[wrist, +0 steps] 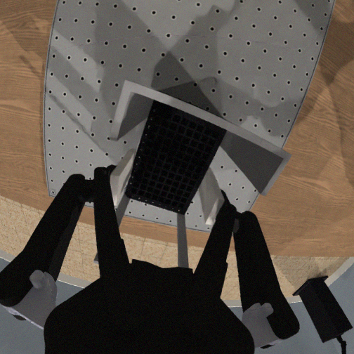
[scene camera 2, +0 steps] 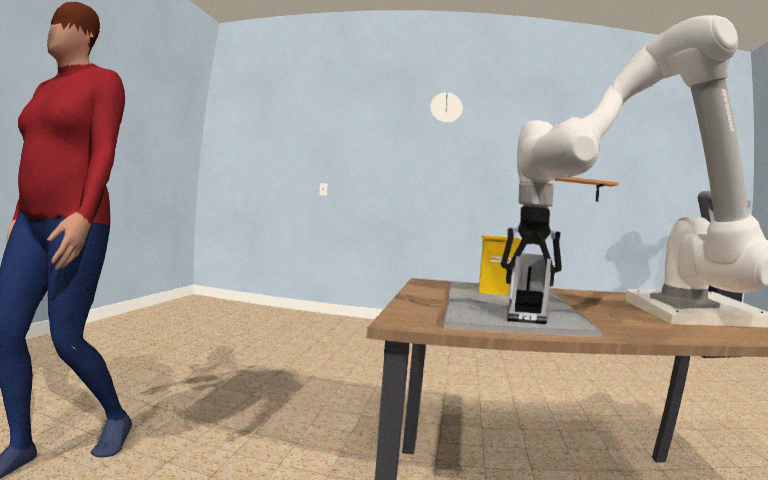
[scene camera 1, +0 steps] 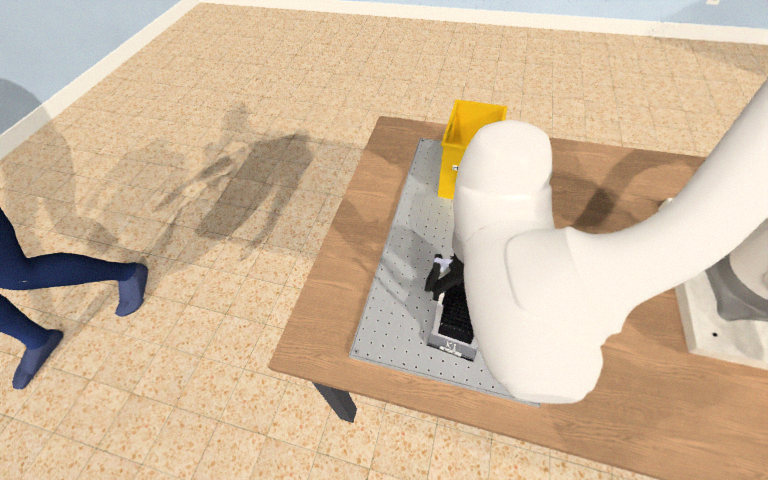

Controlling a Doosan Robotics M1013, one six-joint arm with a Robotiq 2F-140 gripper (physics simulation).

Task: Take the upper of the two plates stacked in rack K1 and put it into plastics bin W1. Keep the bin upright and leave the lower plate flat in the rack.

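Seen in the pictures: gripper, fingertip midpoint: (scene camera 2: 528,299) (scene camera 1: 462,311); arm's base, link origin: (scene camera 2: 683,302) (scene camera 1: 753,284).
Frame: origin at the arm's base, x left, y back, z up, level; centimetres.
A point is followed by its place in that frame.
Rack K1 (scene camera 1: 451,346) {x 21.5, y -61.9, z -0.7 cm} (scene camera 2: 527,316) {x 22.3, y -62.2, z -0.9 cm} stands on the perforated board, its grey walls upright. The black gridded upper plate (scene camera 1: 455,318) {x 17.2, y -61.7, z 3.2 cm} (wrist: 175,157) lies flat inside the rack. The lower plate cannot be told apart from the upper one; in the wrist view it is hidden beneath it. My gripper (scene camera 2: 530,277) (wrist: 168,168) points down over the rack, its pale fingertips against the two long sides of the upper plate, shut on it. The yellow plastics bin W1 (scene camera 1: 473,125) {x -35.9, y -59.4, z 9.0 cm} (scene camera 2: 492,271) {x -19.6, y -63.5, z 4.7 cm} stands upright behind the rack; the arm partly hides it in scene camera 1.
The grey perforated board (scene camera 1: 413,212) {x -13.7, y -73.0, z -2.5 cm} (scene camera 2: 467,316) {x 17.8, y -76.0, z -2.5 cm} (wrist: 165,17) lies on the wooden table (scene camera 1: 339,254) {x 0.7, y -89.9, z -3.8 cm} (scene camera 2: 396,316) {x 16.6, y -92.8, z -3.8 cm}. A person (scene camera 1: 67,268) (scene camera 2: 67,147) stands on the floor left of the table. A black box (wrist: 325,310) shows at the lower right of the wrist view.
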